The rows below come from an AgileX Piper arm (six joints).
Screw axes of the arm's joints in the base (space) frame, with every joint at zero. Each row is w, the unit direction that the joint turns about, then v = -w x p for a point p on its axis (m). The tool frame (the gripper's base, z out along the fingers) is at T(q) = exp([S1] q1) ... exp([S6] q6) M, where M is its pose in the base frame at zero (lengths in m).
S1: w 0 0 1 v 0 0 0
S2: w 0 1 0 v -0.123 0 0
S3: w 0 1 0 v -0.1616 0 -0.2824
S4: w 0.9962 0 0.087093 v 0 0.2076 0
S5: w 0 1 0 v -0.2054 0 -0.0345
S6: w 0.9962 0 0.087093 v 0 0.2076 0
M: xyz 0.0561 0 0.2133 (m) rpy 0 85.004 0 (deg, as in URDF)
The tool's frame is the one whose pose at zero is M.
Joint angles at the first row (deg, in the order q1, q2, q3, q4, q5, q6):
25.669, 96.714, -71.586, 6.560, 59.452, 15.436
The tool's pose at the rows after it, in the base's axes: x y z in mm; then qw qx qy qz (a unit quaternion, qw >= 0):
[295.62, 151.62, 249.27, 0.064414, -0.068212, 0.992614, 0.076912]
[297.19, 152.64, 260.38, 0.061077, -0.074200, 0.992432, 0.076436]
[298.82, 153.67, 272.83, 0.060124, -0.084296, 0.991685, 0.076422]
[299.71, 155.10, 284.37, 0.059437, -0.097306, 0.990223, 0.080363]
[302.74, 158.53, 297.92, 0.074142, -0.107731, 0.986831, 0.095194]
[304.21, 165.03, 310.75, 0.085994, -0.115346, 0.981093, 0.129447]
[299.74, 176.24, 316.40, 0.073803, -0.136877, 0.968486, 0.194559]
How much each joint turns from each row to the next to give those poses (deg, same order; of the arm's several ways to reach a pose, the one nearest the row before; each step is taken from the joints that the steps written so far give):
-0.001, 0.090, -1.304, -0.348, 1.605, -0.162
0.000, 0.000, -2.612, 0.000, 3.011, -0.406
0.001, 0.001, -2.882, 0.000, 3.030, -0.861
0.000, -0.001, -2.623, 0.502, 2.619, -1.370
-0.001, 0.000, -2.904, 1.164, 0.821, -1.304
0.001, 0.001, -2.525, 3.534, 0.083, -1.547
0.000, 0.000, -0.494, 8.337, 0.134, -4.405

